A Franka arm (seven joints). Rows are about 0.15 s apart.
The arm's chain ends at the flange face. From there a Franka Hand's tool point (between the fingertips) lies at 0.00 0.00 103.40 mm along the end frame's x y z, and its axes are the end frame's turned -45 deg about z.
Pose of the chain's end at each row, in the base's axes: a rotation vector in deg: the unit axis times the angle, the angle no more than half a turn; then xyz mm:
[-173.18 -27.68 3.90 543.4 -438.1 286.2]
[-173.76 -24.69 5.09 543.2 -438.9 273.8]
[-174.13 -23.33 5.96 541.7 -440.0 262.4]
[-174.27 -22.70 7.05 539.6 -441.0 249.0]
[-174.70 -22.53 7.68 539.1 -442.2 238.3]
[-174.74 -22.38 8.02 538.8 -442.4 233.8]
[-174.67 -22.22 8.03 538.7 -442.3 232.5]
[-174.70 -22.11 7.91 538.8 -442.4 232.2]
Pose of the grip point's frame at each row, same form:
[-148.91 -91.54 0.92 537.6 -430.7 183.2]
[-150.33 -88.86 2.10 536.2 -431.9 170.9]
[-151.00 -87.64 3.01 533.8 -433.4 159.5]
[-151.15 -86.99 4.06 530.4 -434.7 146.2]
[-151.45 -86.91 4.88 529.3 -436.8 135.5]
[-151.48 -86.75 5.21 528.7 -437.1 131.0]
[-151.48 -86.57 5.17 528.5 -436.8 129.7]
[-151.57 -86.50 5.07 528.8 -436.9 129.4]

